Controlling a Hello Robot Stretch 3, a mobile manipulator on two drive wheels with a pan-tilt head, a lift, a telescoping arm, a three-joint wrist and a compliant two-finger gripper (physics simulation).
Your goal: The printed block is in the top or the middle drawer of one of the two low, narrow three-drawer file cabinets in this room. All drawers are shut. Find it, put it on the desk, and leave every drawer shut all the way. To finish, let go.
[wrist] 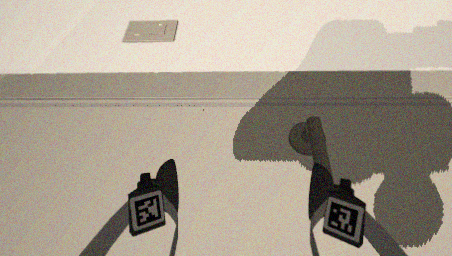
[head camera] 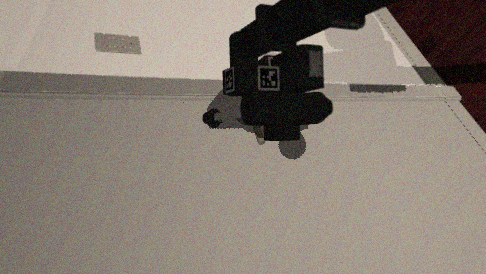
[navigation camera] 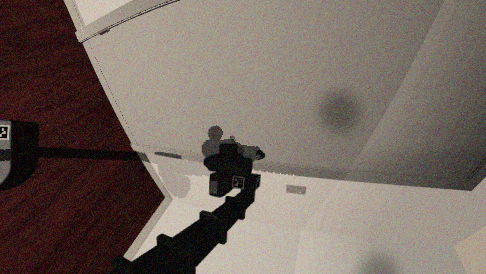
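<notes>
My gripper is open, with its two fingers wide apart and nothing between them in the wrist view. It is in front of a large pale panel that looks like a door. A lever handle is on this panel. In the wrist view it is ahead of the right finger, which overlaps its lower end. The arm's shadow falls around it. The printed block, the file cabinets and the desk do not show in these views.
A pale frame strip runs along the panel. Beyond it a small grey plate is on the pale wall. Dark red wood floor lies past the panel's edge. A dark tagged body is at the navigation view's left.
</notes>
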